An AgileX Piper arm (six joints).
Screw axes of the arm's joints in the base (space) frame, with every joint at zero. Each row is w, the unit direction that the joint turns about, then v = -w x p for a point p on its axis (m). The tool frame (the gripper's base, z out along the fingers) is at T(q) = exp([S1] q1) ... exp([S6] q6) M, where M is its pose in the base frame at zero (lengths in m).
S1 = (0, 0, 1, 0, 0, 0)
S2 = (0, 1, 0, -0.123, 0, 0)
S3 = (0, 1, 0, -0.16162, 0, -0.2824)
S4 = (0.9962, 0, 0.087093, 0, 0.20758, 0)
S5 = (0, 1, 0, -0.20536, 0, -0.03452)
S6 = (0.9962, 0, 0.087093, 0, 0.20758, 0)
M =
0.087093 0 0.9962 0.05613
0 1 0 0
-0.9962 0 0.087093 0.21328
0 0 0 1
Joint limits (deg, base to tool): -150..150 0..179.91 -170..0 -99.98..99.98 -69.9..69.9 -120..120
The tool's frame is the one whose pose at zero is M.
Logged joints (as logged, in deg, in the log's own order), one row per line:
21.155, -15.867, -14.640, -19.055, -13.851, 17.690
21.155, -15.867, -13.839, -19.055, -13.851, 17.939
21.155, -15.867, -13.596, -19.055, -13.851, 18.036
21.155, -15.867, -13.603, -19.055, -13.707, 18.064
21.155, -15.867, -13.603, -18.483, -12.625, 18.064
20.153, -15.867, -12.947, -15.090, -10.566, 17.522
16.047, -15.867, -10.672, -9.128, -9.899, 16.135
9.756, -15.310, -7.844, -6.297, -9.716, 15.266
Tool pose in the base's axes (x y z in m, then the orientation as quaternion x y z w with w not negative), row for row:
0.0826, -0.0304, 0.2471, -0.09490, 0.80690, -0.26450, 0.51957
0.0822, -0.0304, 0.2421, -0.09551, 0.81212, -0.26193, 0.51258
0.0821, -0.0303, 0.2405, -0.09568, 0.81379, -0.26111, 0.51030
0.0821, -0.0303, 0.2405, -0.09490, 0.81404, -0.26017, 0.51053
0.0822, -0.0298, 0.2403, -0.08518, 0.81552, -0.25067, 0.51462
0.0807, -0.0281, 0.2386, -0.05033, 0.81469, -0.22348, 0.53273
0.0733, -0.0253, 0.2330, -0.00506, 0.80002, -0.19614, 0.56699
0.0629, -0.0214, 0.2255, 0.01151, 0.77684, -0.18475, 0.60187
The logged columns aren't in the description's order. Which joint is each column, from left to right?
Columns, left to right: q2, q1, q3, q6, q4, q5.
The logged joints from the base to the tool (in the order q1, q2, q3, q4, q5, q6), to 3 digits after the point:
-15.867, 21.155, -14.640, -13.851, 17.690, -19.055
-15.867, 21.155, -13.839, -13.851, 17.939, -19.055
-15.867, 21.155, -13.596, -13.851, 18.036, -19.055
-15.867, 21.155, -13.603, -13.707, 18.064, -19.055
-15.867, 21.155, -13.603, -12.625, 18.064, -18.483
-15.867, 20.153, -12.947, -10.566, 17.522, -15.090
-15.867, 16.047, -10.672, -9.899, 16.135, -9.128
-15.310, 9.756, -7.844, -9.716, 15.266, -6.297

